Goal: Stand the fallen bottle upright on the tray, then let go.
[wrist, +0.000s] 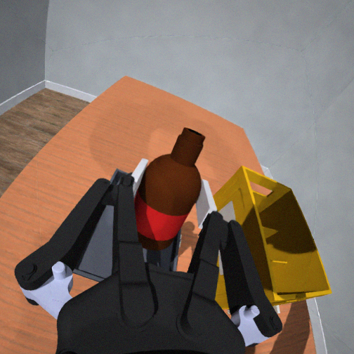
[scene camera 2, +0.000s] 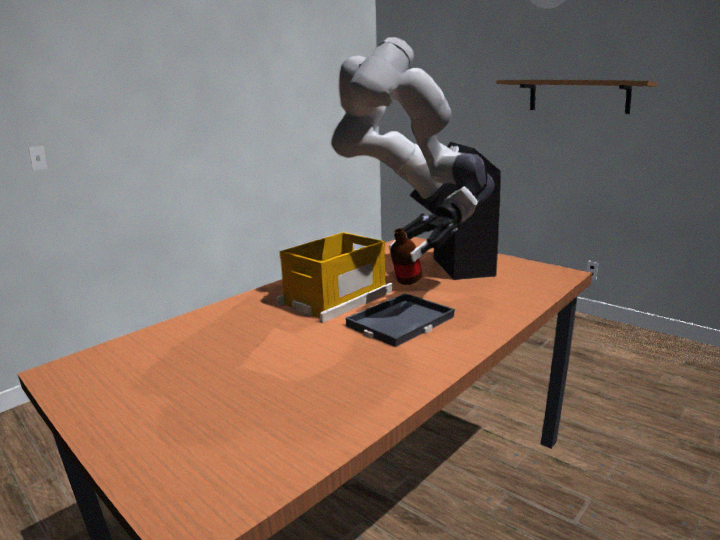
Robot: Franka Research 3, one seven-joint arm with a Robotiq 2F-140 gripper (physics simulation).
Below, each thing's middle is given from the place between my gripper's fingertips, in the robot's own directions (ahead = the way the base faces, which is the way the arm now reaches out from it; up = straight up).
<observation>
The brown bottle (scene camera 2: pixel 407 272) lies 2 cm behind my hand and 1 cm below it. Also, from my hand: white strip (scene camera 2: pixel 340 309): 3 cm behind, 16 cm to the right, 18 cm below.
</observation>
